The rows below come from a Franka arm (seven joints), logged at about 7 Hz.
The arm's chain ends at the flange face. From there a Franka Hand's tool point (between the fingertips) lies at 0.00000 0.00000 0.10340 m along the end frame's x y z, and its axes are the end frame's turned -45 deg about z.
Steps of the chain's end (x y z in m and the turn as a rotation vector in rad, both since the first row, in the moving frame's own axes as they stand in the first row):
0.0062, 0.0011, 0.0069, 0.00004, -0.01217, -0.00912
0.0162, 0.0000, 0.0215, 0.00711, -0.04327, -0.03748
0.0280, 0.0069, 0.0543, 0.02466, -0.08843, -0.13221
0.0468, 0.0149, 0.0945, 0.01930, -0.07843, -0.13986
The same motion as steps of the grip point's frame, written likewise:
0.0027, 0.0043, 0.0069, 0.00863, -0.00858, -0.00912
0.0087, 0.0078, 0.0214, 0.03562, -0.02557, -0.03748
0.0097, 0.0168, 0.0539, 0.07997, -0.04509, -0.13221
0.0178, 0.0368, 0.0942, 0.06911, -0.04181, -0.13986

